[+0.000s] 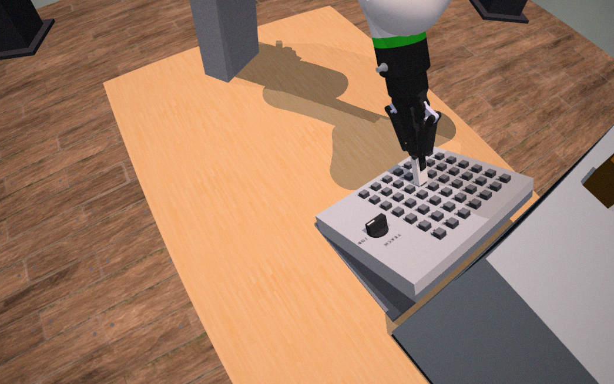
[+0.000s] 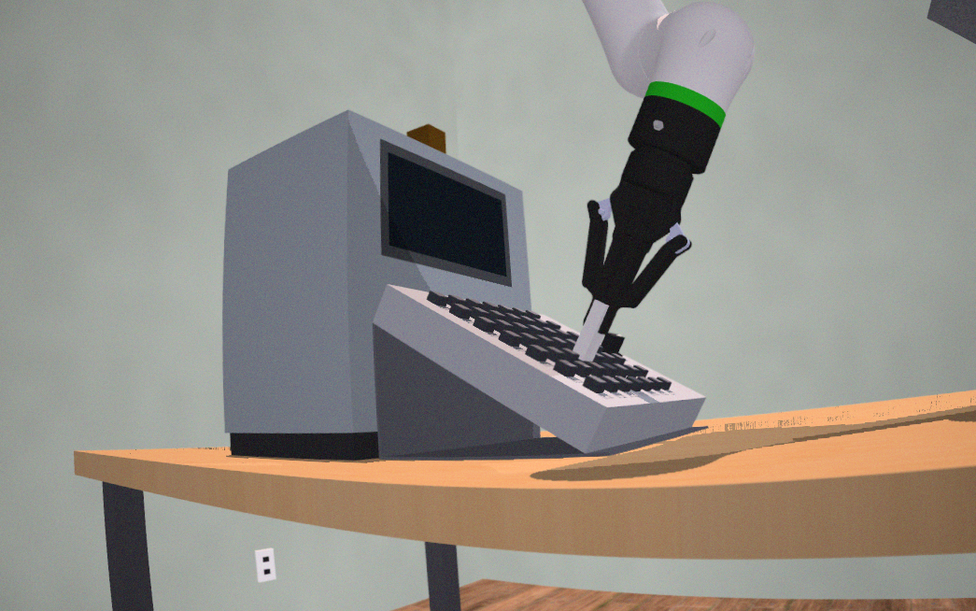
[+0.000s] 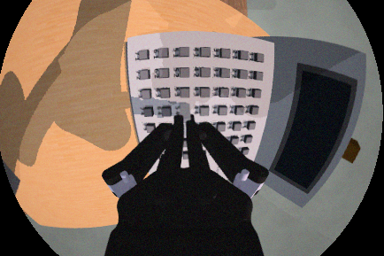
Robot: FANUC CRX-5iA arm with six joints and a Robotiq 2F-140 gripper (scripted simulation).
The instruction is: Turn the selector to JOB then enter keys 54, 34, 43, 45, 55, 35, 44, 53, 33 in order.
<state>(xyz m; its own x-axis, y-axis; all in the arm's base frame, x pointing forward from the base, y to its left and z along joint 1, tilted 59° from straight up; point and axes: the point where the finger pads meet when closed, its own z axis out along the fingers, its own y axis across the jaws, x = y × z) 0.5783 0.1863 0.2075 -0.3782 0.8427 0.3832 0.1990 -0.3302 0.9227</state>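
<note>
Now: hand 20 mm short of the key, 50 mm to the right of it and 10 mm above it. From my hand the other things lie so: black selector knob: 120 mm ahead, 120 mm to the right; grey keypad panel: 90 mm ahead, 10 mm to the right, 50 mm below.
</note>
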